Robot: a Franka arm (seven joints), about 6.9 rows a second.
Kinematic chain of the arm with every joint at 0, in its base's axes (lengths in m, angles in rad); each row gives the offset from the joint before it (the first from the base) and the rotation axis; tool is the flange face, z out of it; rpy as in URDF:
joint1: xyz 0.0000 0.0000 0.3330 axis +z
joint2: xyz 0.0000 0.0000 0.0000 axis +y
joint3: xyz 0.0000 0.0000 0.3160 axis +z
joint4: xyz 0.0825 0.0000 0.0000 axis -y
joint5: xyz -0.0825 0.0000 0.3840 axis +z
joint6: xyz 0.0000 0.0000 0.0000 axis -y
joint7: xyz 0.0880 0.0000 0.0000 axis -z
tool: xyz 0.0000 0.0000 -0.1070 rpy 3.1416 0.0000 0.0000
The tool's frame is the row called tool.
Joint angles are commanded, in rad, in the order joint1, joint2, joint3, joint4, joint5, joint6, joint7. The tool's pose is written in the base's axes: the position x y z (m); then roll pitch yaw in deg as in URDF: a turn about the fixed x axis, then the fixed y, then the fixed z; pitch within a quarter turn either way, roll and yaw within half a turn. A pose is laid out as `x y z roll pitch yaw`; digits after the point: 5 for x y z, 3 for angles.
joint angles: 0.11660 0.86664 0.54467 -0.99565 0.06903 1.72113 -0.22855
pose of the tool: 0.67385 0.34347 0.38254 -152.701 -2.427 40.632
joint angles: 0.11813 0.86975 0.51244 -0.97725 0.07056 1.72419 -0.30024
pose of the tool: 0.68403 0.32973 0.38240 -154.174 -4.419 42.781
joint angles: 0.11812 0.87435 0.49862 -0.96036 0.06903 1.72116 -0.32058
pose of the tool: 0.68975 0.32215 0.38368 -154.890 -5.043 43.111
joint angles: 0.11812 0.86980 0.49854 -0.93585 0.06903 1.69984 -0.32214
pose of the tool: 0.69113 0.31900 0.39622 -155.101 -5.488 43.217
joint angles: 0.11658 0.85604 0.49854 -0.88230 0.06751 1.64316 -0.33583
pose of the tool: 0.69204 0.31040 0.42556 -155.682 -6.355 44.176
